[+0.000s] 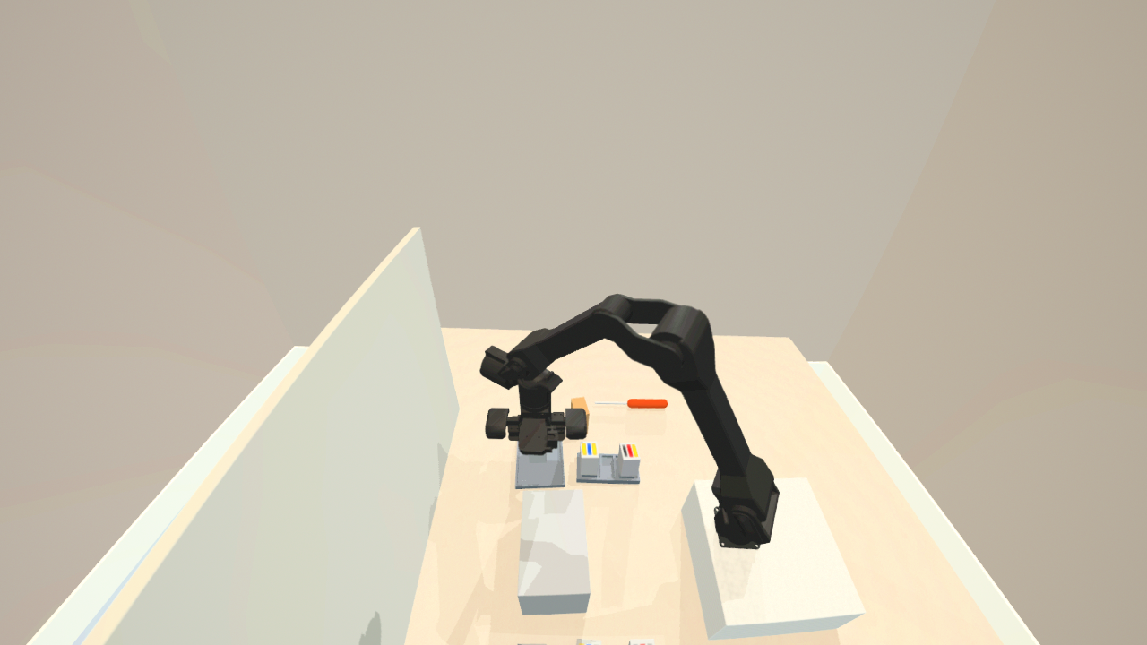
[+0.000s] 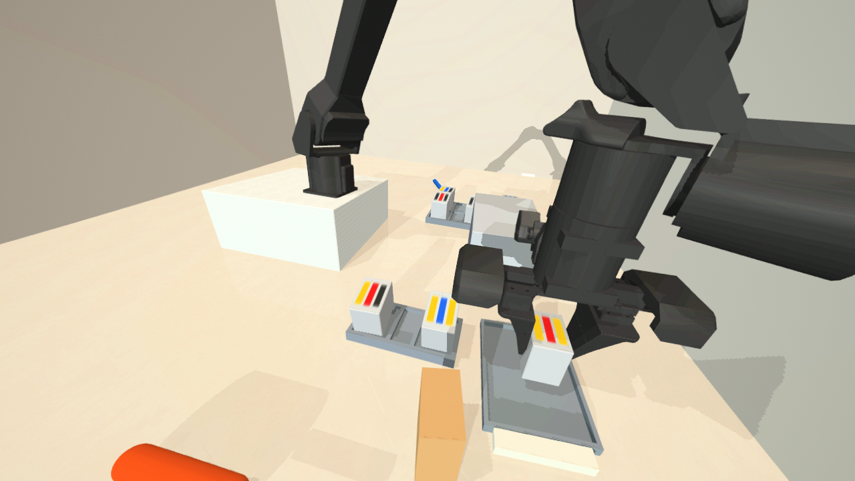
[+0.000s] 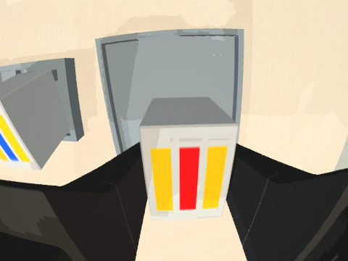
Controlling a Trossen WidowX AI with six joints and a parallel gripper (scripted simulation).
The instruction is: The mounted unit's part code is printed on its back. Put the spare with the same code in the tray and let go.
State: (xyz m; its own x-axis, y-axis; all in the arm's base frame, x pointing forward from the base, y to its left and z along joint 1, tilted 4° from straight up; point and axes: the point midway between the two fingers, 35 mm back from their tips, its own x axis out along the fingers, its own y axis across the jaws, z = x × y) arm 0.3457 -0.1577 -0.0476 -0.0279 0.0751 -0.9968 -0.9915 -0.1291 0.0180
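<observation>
Right now my gripper tip is 30 mm above the grey tray. Round my gripper tip: tan block 100 mm to the right, 80 mm behind; then grey rack 140 mm behind, 30 mm below, 10 mm to the left; then spare 180 mm behind, 10 mm above.
</observation>
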